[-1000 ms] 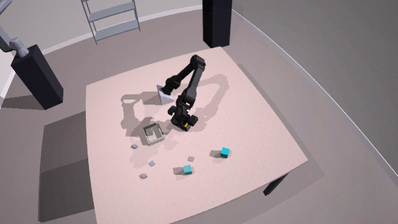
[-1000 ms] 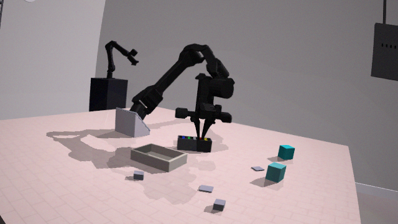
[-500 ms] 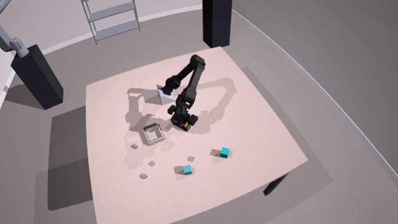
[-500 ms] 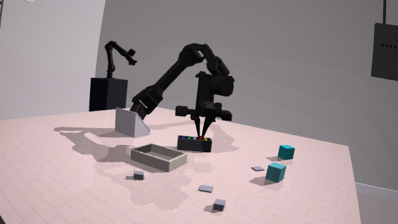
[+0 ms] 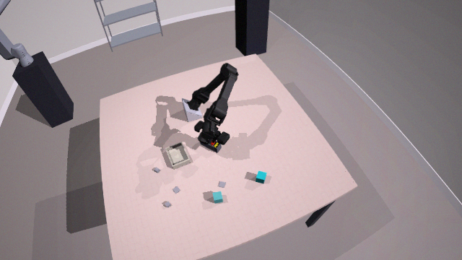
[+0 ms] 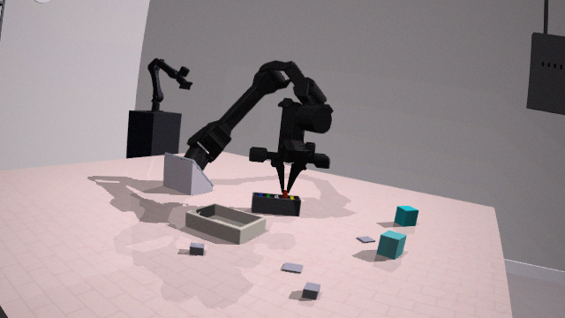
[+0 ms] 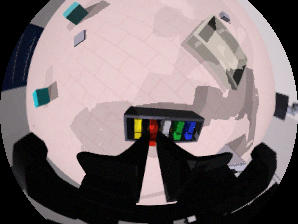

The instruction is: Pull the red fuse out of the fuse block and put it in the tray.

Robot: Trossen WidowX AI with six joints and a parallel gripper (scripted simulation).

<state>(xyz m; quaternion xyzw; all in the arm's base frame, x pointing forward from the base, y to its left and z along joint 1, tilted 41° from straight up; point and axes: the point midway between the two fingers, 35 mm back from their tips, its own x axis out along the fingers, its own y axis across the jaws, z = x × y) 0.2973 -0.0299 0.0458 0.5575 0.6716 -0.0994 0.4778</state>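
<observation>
Right now the grey tray is 3 cm behind my gripper tip, 20 cm to the right of it and 5 cm below it. From my gripper tip the other things lie so: red fuse (1 cm below).
</observation>
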